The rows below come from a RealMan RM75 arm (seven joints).
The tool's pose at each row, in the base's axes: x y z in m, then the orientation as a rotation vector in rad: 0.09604, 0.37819, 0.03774, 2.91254, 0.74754, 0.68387; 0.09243, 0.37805, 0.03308, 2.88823, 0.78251, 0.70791; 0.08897, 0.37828, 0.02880, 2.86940, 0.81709, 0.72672; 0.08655, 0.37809, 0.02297, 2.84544, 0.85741, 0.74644; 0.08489, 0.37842, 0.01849, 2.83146, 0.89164, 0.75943; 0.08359, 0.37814, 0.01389, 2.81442, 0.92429, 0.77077; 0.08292, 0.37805, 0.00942, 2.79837, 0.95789, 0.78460; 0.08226, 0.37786, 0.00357, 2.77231, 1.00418, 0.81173; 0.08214, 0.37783, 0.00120, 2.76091, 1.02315, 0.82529; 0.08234, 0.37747, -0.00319, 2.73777, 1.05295, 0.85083; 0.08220, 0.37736, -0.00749, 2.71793, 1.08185, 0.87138
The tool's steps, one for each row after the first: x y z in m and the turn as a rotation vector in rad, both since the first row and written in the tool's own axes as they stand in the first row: -0.00478, -0.00224, 0.00263, -0.00734, 0.01683, -0.02675; -0.00912, -0.00467, 0.00499, -0.00961, 0.03077, -0.05158; -0.01347, -0.00653, 0.00918, -0.01344, 0.04566, -0.08137; -0.01642, -0.00828, 0.01251, -0.01080, 0.05634, -0.10444; -0.01944, -0.00936, 0.01608, -0.01115, 0.06574, -0.12789; -0.02181, -0.01030, 0.01981, -0.00958, 0.07707, -0.15118; -0.02479, -0.01137, 0.02478, -0.00933, 0.09816, -0.18397; -0.02585, -0.01179, 0.02686, -0.00932, 0.10850, -0.19742; -0.02764, -0.01209, 0.03087, -0.01290, 0.12756, -0.22020; -0.02954, -0.01275, 0.03468, -0.01404, 0.14346, -0.24154
